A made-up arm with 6 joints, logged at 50 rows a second.
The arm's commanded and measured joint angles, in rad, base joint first. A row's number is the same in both.
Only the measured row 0 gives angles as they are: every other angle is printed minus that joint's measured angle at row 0.
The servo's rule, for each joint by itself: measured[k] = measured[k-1] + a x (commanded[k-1-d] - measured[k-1]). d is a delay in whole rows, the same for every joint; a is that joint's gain. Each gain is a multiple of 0.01, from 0.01 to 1. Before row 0 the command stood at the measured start. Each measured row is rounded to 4 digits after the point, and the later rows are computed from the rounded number. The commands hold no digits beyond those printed.
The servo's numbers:
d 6
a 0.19 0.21 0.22 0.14 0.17 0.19
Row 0, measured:
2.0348, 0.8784, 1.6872, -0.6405, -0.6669, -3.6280
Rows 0 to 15, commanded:
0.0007, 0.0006, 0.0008, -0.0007, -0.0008, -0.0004
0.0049, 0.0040, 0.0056, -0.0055, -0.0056, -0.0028
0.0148, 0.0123, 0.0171, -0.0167, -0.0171, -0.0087
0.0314, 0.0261, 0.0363, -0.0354, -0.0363, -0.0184
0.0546, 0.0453, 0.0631, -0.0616, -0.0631, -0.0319
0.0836, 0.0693, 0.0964, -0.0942, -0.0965, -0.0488
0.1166, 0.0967, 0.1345, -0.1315, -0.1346, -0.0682
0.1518, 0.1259, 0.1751, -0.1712, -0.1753, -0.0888
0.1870, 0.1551, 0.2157, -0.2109, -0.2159, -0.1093
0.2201, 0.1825, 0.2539, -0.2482, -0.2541, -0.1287
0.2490, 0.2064, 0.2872, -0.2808, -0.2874, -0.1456
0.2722, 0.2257, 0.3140, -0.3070, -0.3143, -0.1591
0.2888, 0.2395, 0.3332, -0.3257, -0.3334, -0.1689
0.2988, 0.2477, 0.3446, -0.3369, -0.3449, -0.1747
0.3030, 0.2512, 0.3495, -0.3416, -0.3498, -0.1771
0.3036, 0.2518, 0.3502, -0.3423, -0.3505, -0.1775
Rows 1 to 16, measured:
0.0000, 0.0000, 0.0000, 0.0000, 0.0000, 0.0000
0.0000, 0.0000, 0.0000, 0.0000, 0.0000, 0.0000
0.0000, 0.0000, 0.0000, 0.0000, 0.0000, 0.0000
0.0000, 0.0000, 0.0000, 0.0000, 0.0000, 0.0000
0.0000, 0.0000, 0.0000, 0.0000, 0.0000, 0.0000
0.0000, 0.0000, 0.0000, 0.0000, 0.0000, 0.0000
0.0001, 0.0001, 0.0002, -0.0001, -0.0001, -0.0001
0.0010, 0.0009, 0.0014, -0.0009, -0.0010, -0.0006
0.0036, 0.0033, 0.0049, -0.0031, -0.0037, -0.0021
0.0089, 0.0081, 0.0118, -0.0076, -0.0092, -0.0052
0.0176, 0.0159, 0.0231, -0.0152, -0.0184, -0.0103
0.0301, 0.0271, 0.0392, -0.0263, -0.0317, -0.0176
0.0465, 0.0417, 0.0602, -0.0410, -0.0492, -0.0272
0.0665, 0.0594, 0.0855, -0.0592, -0.0706, -0.0389
0.0894, 0.0795, 0.1141, -0.0804, -0.0953, -0.0523
0.1142, 0.1011, 0.1449, -0.1039, -0.1223, -0.0668

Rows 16 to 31, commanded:
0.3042, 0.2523, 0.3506, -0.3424, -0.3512, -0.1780
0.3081, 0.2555, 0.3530, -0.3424, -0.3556, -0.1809
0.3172, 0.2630, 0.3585, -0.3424, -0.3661, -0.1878
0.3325, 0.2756, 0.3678, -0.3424, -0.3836, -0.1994
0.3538, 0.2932, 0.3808, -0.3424, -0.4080, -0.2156
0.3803, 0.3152, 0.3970, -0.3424, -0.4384, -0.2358
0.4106, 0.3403, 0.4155, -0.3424, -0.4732, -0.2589
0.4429, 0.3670, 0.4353, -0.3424, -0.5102, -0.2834
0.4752, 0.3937, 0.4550, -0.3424, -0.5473, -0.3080
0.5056, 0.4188, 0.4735, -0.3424, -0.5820, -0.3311
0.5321, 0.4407, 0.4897, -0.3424, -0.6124, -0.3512
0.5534, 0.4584, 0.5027, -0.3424, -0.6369, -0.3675
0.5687, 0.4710, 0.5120, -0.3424, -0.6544, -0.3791
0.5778, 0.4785, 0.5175, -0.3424, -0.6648, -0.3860
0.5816, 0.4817, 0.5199, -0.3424, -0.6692, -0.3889
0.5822, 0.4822, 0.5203, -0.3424, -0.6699, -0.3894
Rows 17 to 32, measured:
0.1398, 0.1232, 0.1762, -0.1287, -0.1504, -0.0818
0.1650, 0.1447, 0.2065, -0.1537, -0.1783, -0.0965
0.1885, 0.1646, 0.2344, -0.1778, -0.2047, -0.1103
0.2095, 0.1821, 0.2586, -0.2001, -0.2285, -0.1225
0.2273, 0.1966, 0.2786, -0.2199, -0.2491, -0.1329
0.2418, 0.2082, 0.2944, -0.2370, -0.2663, -0.1414
0.2537, 0.2175, 0.3068, -0.2518, -0.2807, -0.1484
0.2640, 0.2255, 0.3170, -0.2645, -0.2934, -0.1546
0.2741, 0.2334, 0.3261, -0.2754, -0.3058, -0.1609
0.2852, 0.2423, 0.3353, -0.2848, -0.3190, -0.1682
0.2982, 0.2530, 0.3453, -0.2929, -0.3341, -0.1772
0.3138, 0.2661, 0.3567, -0.2998, -0.3518, -0.1883
0.3322, 0.2817, 0.3696, -0.3058, -0.3724, -0.2017
0.3532, 0.2996, 0.3841, -0.3109, -0.3958, -0.2172
0.3764, 0.3194, 0.3997, -0.3153, -0.4216, -0.2345
0.4009, 0.3403, 0.4159, -0.3191, -0.4489, -0.2529

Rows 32 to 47, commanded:
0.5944, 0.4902, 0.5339, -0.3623, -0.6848, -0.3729
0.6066, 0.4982, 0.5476, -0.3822, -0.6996, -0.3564
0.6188, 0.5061, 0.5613, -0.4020, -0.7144, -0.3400
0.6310, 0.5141, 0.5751, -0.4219, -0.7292, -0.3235
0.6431, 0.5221, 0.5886, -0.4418, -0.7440, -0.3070
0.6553, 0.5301, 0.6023, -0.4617, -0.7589, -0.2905
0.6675, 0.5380, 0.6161, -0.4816, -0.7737, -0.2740
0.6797, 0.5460, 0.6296, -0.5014, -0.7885, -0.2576
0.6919, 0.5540, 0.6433, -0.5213, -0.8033, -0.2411
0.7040, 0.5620, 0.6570, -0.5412, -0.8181, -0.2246
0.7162, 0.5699, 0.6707, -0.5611, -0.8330, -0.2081
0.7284, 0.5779, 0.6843, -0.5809, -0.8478, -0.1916
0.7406, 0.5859, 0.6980, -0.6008, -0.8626, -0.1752
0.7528, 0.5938, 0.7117, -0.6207, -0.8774, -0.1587
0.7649, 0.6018, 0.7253, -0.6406, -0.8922, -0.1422
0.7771, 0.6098, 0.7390, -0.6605, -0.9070, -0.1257
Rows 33 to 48, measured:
0.4258, 0.3614, 0.4321, -0.3224, -0.4767, -0.2716
0.4500, 0.3818, 0.4476, -0.3252, -0.5039, -0.2898
0.4726, 0.4005, 0.4618, -0.3276, -0.5295, -0.3068
0.4926, 0.4169, 0.4741, -0.3297, -0.5525, -0.3218
0.5095, 0.4305, 0.4842, -0.3315, -0.5723, -0.3345
0.5233, 0.4414, 0.4921, -0.3330, -0.5889, -0.3449
0.5368, 0.4516, 0.5013, -0.3371, -0.6052, -0.3502
0.5501, 0.4614, 0.5115, -0.3434, -0.6212, -0.3514
0.5632, 0.4708, 0.5225, -0.3516, -0.6370, -0.3492
0.5761, 0.4799, 0.5341, -0.3614, -0.6527, -0.3443
0.5888, 0.4888, 0.5461, -0.3727, -0.6682, -0.3372
0.6014, 0.4975, 0.5585, -0.3852, -0.6836, -0.3283
0.6140, 0.5060, 0.5712, -0.3987, -0.6989, -0.3180
0.6265, 0.5144, 0.5840, -0.4131, -0.7141, -0.3065
0.6389, 0.5227, 0.5970, -0.4282, -0.7293, -0.2941
0.6513, 0.5310, 0.6102, -0.4440, -0.7444, -0.2809

